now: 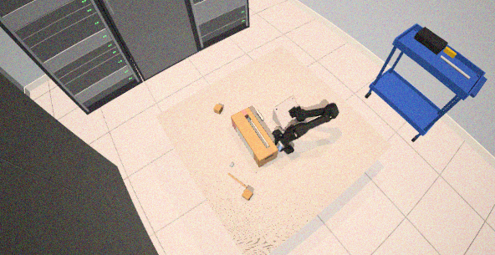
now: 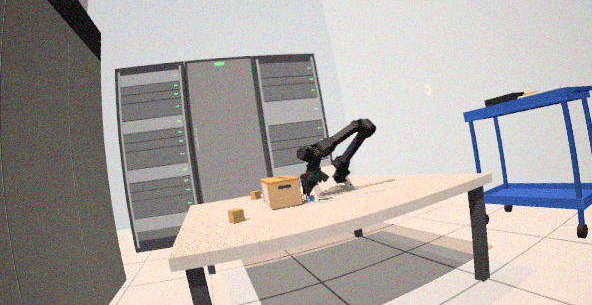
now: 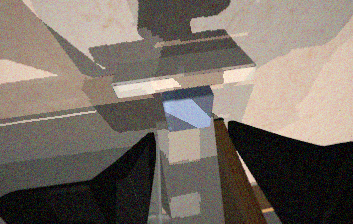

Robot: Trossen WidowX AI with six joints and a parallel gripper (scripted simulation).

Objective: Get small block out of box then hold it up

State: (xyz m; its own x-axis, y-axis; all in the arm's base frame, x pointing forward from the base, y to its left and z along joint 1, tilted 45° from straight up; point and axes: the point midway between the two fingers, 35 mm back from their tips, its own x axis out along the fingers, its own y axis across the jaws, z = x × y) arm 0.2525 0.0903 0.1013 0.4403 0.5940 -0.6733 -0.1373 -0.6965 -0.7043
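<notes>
Right now my gripper tip is 2 cm past the light-blue block and 2 cm above it. Also, from my gripper tip: thin stick 35 cm ahead, 1 cm to the right, 3 cm below; then box 4 cm ahead, 16 cm to the right, 3 cm above.
</notes>
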